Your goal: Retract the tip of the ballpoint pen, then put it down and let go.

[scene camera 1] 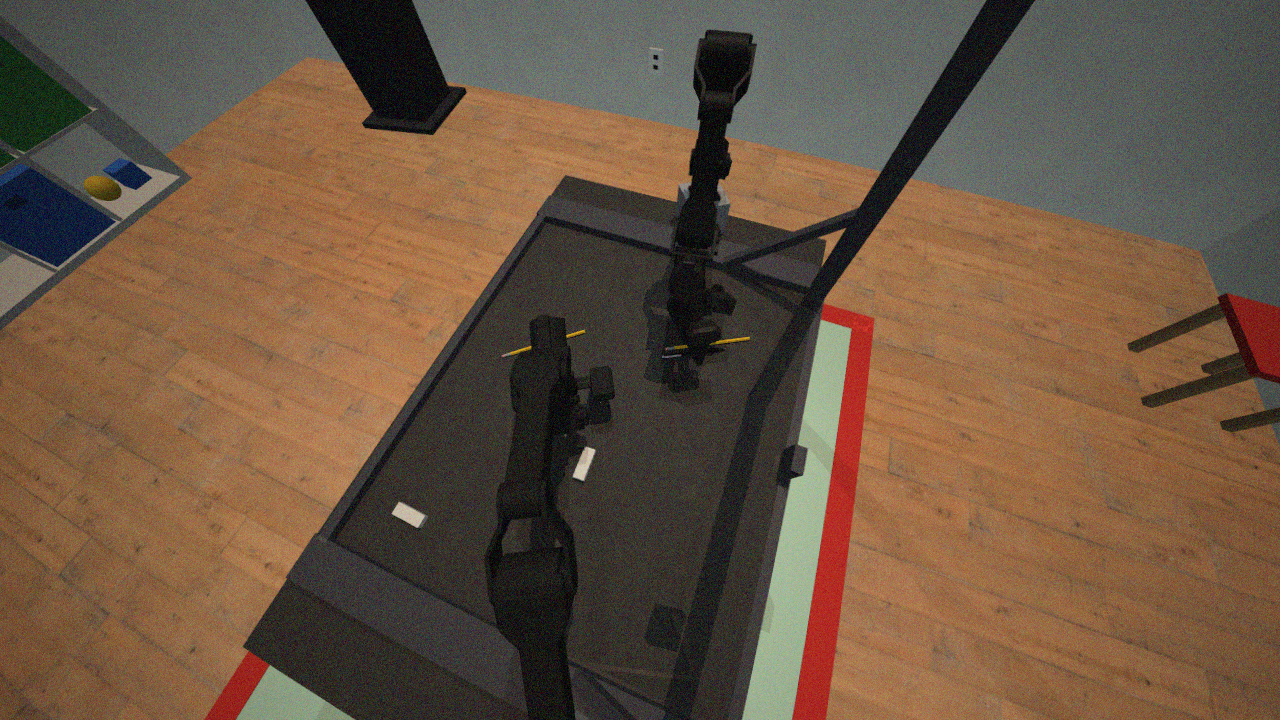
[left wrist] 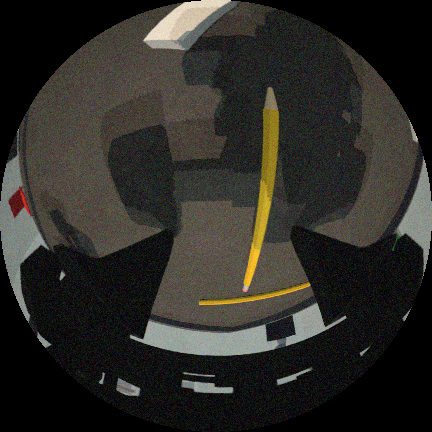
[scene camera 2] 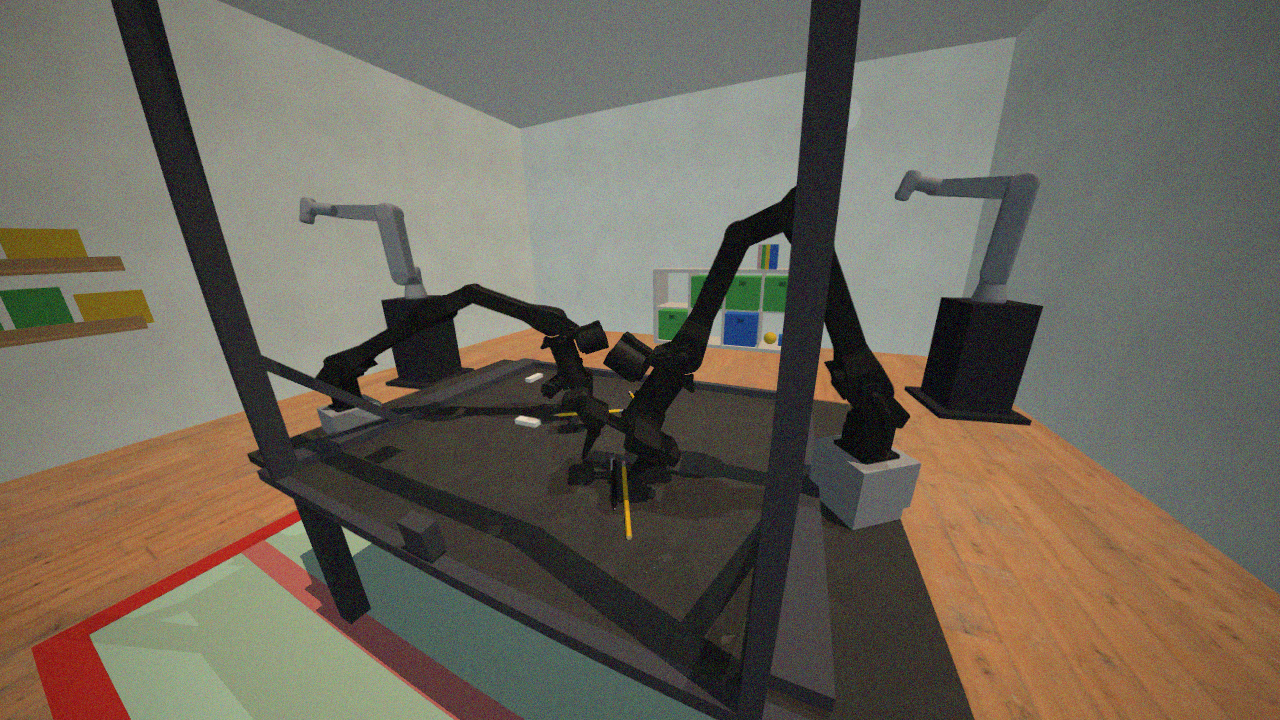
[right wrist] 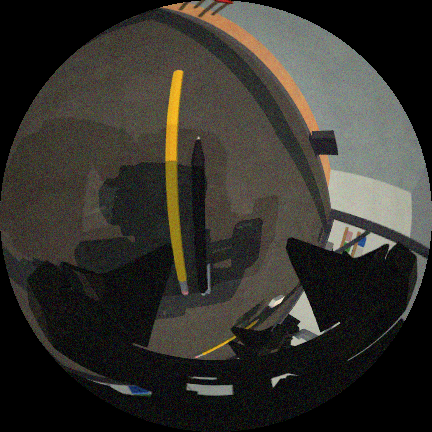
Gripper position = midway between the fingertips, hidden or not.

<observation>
The table carries a yellow pencil [left wrist: 270, 112]. I also see my left gripper [scene camera 1: 570, 393], my right gripper [scene camera 2: 605, 468] and a ballpoint pen [right wrist: 197, 161].
My left gripper shows as well in the left wrist view [left wrist: 233, 234], in scene camera 2 [scene camera 2: 590, 416] and in the right wrist view [right wrist: 229, 335]. My right gripper also shows in scene camera 1 [scene camera 1: 692, 354] and in the right wrist view [right wrist: 231, 247].
</observation>
